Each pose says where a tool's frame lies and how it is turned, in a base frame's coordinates. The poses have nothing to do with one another.
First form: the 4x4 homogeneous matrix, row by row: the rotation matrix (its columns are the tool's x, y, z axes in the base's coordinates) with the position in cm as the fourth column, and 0 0 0 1 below. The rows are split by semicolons.
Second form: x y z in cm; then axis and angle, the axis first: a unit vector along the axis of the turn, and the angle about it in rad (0 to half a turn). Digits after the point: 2 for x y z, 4 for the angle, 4 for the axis.
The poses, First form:
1: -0.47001 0.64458 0.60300 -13.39; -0.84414 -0.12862 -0.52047 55.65; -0.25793 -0.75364 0.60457 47.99; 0 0 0 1
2: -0.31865 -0.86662 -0.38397 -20.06; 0.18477 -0.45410 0.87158 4.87; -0.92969 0.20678 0.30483 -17.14; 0 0 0 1
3: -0.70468 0.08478 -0.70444 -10.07; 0.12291 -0.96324 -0.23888 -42.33; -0.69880 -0.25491 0.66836 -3.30; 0 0 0 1
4: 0.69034 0.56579 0.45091 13.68; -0.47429 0.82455 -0.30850 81.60; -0.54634 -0.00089 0.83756 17.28; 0 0 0 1
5: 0.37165 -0.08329 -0.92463 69.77; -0.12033 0.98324 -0.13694 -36.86; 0.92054 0.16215 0.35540 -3.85; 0 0 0 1
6: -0.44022 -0.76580 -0.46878 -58.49; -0.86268 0.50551 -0.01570 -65.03; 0.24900 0.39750 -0.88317 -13.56; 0 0 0 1
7: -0.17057 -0.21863 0.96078 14.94; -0.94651 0.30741 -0.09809 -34.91; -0.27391 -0.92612 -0.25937 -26.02; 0 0 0 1
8: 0.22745 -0.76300 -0.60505 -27.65; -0.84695 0.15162 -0.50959 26.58; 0.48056 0.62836 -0.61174 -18.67; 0 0 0 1
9: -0.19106 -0.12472 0.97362 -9.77; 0.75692 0.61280 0.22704 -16.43; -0.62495 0.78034 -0.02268 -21.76; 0 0 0 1
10: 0.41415 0.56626 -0.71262 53.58; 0.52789 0.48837 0.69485 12.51; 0.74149 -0.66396 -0.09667 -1.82; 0 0 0 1
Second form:
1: -13.39 55.65 47.99 -0.1344 0.4961 -0.8578 2.0910
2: -20.06 4.87 -17.14 -0.4894 0.4017 0.7740 2.3949
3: -10.07 -42.33 -3.30 -0.3841 -0.1352 0.9133 3.1207
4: 13.68 81.60 17.28 0.2088 0.6768 -0.7059 0.8282
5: 69.77 -36.86 -3.85 0.1600 -0.9869 -0.0198 1.2077
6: -58.49 -65.03 -13.56 0.4955 -0.8608 -0.1162 2.7115
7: 14.94 -34.91 -26.02 -0.5002 0.7459 -0.4397 2.1667
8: -27.65 26.58 -18.67 0.7225 -0.6893 -0.0533 2.2349
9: -9.77 -16.43 -21.76 0.2901 0.8380 0.4622 1.8760
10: 53.58 12.51 -1.82 -0.6826 -0.7305 -0.0193 1.6680
